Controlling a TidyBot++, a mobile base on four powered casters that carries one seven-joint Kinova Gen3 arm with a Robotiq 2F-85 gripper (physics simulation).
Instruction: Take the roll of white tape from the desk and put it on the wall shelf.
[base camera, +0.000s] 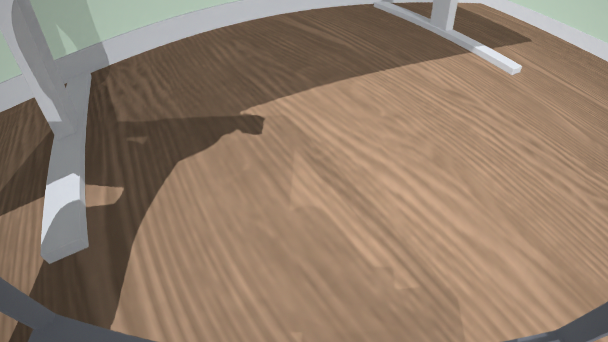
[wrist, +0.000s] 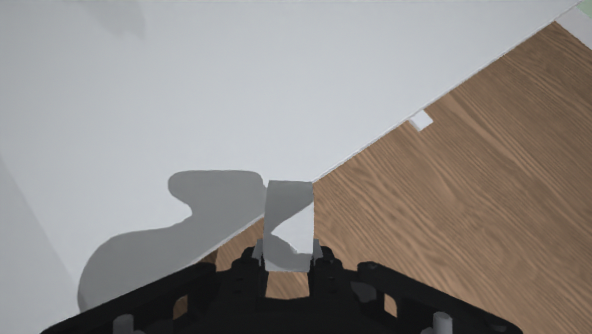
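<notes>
The roll of white tape (wrist: 289, 225) is between the fingertips at the lower middle of the wrist view, seen edge-on, partly in shadow. My gripper (wrist: 288, 254) is shut on it and holds it above the front edge of the white desk top (wrist: 300, 75), which fills the upper left of that view. Part of the roll shows against the floor beyond the edge. The gripper and the roll do not show in the base camera view. The wall shelf does not show in either view.
In the base camera view a white desk leg with its foot (base camera: 69, 150) stands near at the left, and another desk foot (base camera: 480, 50) is at the upper right. A green wall (base camera: 150, 15) with a white baseboard (base camera: 165, 37) runs behind the wooden floor (base camera: 375, 175) (wrist: 450, 200).
</notes>
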